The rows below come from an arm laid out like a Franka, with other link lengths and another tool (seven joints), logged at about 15 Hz.
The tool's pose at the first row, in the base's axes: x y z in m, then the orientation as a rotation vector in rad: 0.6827 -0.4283 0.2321 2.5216 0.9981 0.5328
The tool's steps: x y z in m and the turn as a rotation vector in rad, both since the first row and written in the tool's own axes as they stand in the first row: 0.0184 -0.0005 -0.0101 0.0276 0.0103 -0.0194; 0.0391 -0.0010 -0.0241 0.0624 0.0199 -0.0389; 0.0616 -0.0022 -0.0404 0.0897 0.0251 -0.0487; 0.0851 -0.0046 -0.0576 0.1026 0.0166 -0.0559; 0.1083 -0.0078 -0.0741 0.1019 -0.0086 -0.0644; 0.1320 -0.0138 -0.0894 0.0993 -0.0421 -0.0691; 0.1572 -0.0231 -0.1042 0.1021 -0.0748 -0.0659; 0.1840 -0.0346 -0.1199 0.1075 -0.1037 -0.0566; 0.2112 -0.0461 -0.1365 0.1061 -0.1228 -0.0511
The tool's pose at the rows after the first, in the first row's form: 0.6901 -0.4129 0.2443 2.5331 1.0395 0.5304; 0.6972 -0.3951 0.2604 2.5503 1.0848 0.5241; 0.7040 -0.3751 0.2784 2.5672 1.1130 0.5174; 0.7105 -0.3534 0.2969 2.5736 1.1254 0.4988; 0.7166 -0.3315 0.3143 2.5677 1.1258 0.4628; 0.7220 -0.3076 0.3295 2.5624 1.1172 0.4179; 0.7268 -0.2805 0.3430 2.5665 1.1020 0.3743; 0.7310 -0.2505 0.3566 2.5763 1.0821 0.3365; 0.7351 -0.2202 0.3710 2.5779 1.0672 0.3135
